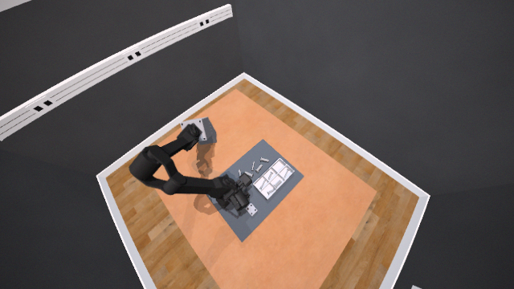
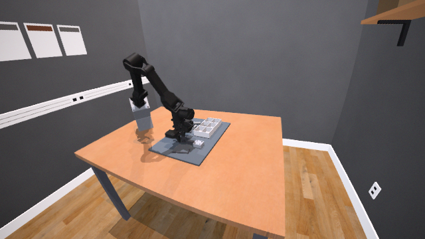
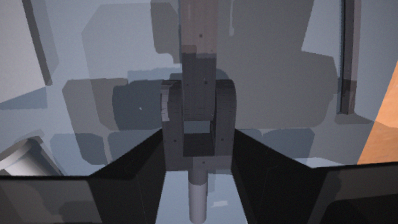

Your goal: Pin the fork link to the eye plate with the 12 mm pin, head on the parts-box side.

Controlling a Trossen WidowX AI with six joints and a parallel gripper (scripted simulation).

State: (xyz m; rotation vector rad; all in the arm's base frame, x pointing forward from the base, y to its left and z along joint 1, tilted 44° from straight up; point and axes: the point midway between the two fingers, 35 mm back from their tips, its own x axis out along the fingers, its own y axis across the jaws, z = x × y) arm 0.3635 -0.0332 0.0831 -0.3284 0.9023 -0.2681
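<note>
My hand is 3 cm above the dark fork link. Also, from my hand: grey mat: 4 cm ahead, 10 cm to the left, 5 cm below; dark flat bar: 4 cm ahead, 3 cm below; thin dark bar: 6 cm ahead, 9 cm to the right, 4 cm below.
</note>
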